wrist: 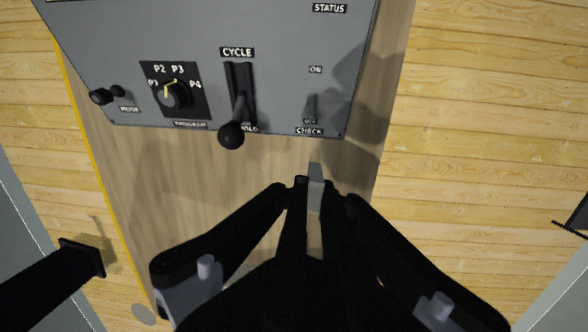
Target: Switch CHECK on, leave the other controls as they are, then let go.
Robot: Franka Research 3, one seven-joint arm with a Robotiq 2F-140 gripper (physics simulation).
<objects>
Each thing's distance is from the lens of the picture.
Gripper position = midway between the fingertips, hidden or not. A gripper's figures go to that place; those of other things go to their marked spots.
my gripper [312, 173]: 22 cm
cycle lever [231, 136]: 25 cm
</objects>
